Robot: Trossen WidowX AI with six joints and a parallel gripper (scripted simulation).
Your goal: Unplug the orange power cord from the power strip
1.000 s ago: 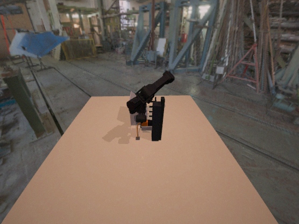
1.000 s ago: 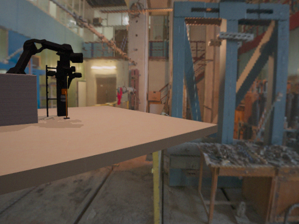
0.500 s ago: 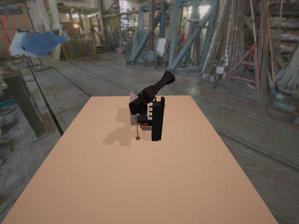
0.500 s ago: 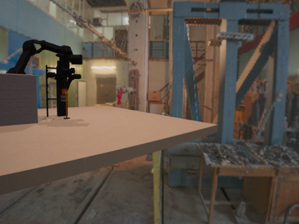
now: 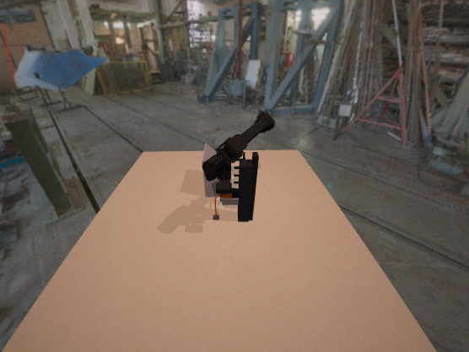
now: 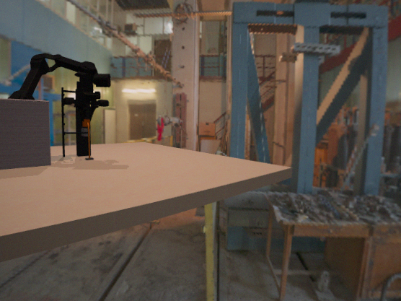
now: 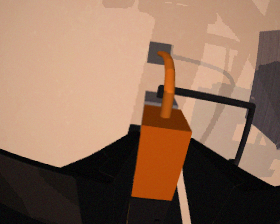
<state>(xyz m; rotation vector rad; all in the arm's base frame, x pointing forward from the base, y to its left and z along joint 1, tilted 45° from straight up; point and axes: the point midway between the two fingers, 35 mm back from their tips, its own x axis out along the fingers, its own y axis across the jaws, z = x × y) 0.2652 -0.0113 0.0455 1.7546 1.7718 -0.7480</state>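
My gripper tip is 3 cm to the right of the orange plug. Also, from my gripper tip: black power strip 10 cm to the left, 1 cm below; grey end piece 4 cm to the right, 16 cm below.
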